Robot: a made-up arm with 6 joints. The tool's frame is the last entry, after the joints.
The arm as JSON. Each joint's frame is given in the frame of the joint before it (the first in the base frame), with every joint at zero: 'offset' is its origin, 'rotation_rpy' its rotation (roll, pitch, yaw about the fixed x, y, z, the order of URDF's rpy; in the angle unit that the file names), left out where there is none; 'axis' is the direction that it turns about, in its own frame. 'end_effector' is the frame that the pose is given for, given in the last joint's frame.
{
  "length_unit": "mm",
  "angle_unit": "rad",
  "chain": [
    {
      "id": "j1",
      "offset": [
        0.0,
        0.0,
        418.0
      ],
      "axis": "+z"
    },
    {
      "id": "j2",
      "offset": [
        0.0,
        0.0,
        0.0
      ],
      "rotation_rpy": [
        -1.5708,
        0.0,
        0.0
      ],
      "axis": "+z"
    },
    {
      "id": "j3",
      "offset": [
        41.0,
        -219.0,
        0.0
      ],
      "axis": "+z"
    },
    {
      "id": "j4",
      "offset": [
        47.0,
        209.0,
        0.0
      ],
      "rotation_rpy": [
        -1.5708,
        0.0,
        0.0
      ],
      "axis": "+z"
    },
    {
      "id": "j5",
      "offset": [
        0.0,
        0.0,
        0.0
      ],
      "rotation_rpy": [
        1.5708,
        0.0,
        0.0
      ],
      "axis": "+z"
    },
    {
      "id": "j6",
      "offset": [
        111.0,
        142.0,
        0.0
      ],
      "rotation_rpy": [
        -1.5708,
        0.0,
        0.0
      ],
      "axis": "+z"
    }
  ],
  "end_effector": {
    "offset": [
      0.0,
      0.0,
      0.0
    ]
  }
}
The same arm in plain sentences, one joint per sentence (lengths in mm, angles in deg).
The arm has six revolute joints in a row. What follows holds with every joint at zero, and every direction is one of the base frame's. The first joint sits 418 mm along +z from the base frame's origin and rotates about +z. The second joint sits at the same point as the first joint and rotates about +y. The third joint sits 41 mm along +x and 219 mm along +z from the second joint and rotates about +y. The fourth joint sits 47 mm along +x and 209 mm along -z from the third joint and rotates about -z. The fifth joint sits at the same point as the fourth joint and rotates about +y. The sixth joint sits 111 mm along +x and 142 mm along -z from the fifth joint and rotates about -z. The tool frame, which is the frame that the pose is given for, sits at the same point as the sixth joint; its axes are the base frame's turned by roll 180, pitch 0 and yaw 0 deg (as in URDF: about the fixed x, then y, then z).
